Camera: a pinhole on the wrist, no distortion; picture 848 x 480 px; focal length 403.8 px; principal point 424.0 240.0 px. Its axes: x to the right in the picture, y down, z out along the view. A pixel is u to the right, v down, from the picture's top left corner.
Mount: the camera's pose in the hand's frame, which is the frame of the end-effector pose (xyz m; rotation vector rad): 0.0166 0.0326 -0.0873 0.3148 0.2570 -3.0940
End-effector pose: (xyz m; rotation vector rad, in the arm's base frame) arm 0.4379 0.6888 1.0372 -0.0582 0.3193 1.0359
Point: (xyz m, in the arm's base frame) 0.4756 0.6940 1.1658
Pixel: 401 261
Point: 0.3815 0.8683 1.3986
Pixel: 331 30
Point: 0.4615 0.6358 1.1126
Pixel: 515 341
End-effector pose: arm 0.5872 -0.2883 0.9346 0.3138 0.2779 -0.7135
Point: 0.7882 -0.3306 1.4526
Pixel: 356 50
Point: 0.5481 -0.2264 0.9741
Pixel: 693 199
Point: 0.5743 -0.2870 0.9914
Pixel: 474 255
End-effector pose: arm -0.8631 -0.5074 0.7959 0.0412 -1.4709 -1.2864
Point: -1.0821 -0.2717 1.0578
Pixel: 239 54
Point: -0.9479 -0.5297 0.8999
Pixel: 36 231
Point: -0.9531 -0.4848 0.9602
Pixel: 54 79
